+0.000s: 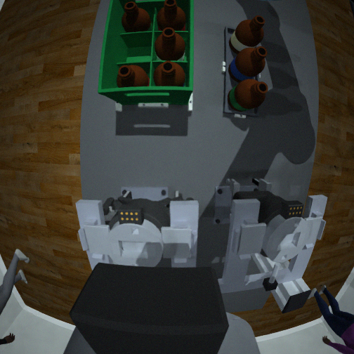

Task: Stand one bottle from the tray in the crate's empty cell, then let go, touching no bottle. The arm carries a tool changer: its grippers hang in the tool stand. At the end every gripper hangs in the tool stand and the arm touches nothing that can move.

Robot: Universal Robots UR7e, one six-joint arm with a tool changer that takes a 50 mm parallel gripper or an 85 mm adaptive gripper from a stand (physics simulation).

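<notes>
The green crate stands at the upper left. Brown bottles fill its cells except the left middle one, which is empty. Three brown bottles stand in the dark tray on the right: one with a white label, one with a blue label, one with a green label. Two grippers hang in the pale tool stand: one on the left and one on the right. Their round coupling plates face up, uncovered; their fingers are mostly hidden. No gripper shows on the arm's black end part.
The grey table carries the crate, tray and stand. White brackets sit at the crate's near side. A pale arm-like piece with a dark block juts out at the stand's lower right. Wooden floor surrounds the table; figures stand at the lower edges.
</notes>
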